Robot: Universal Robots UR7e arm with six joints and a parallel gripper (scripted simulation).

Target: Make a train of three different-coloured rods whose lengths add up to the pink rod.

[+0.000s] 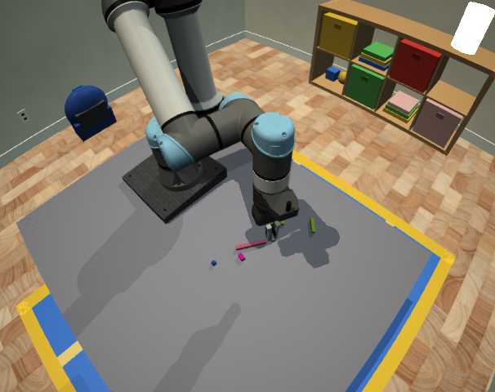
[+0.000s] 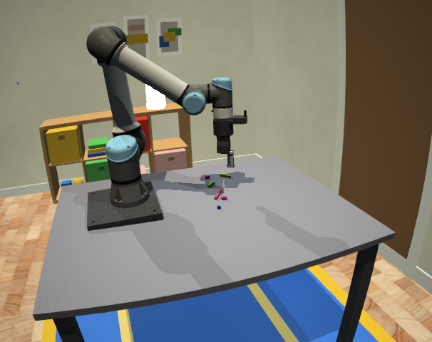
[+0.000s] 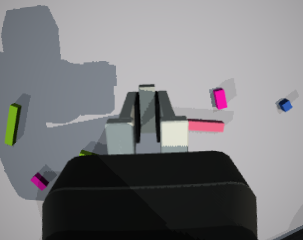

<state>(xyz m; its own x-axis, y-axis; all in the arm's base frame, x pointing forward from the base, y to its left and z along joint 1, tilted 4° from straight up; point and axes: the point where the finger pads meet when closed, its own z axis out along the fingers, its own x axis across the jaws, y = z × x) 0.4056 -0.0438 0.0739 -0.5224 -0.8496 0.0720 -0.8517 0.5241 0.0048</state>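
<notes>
My hand is 11 cm past the blue rod, 12 cm to the left of it and 12 cm above it. Also, from my hand: lime rod (5 cm ahead, 16 cm to the left, 12 cm below); pink rod (6 cm behind, 1 cm to the right, 12 cm below); grey rod (1 cm below).
</notes>
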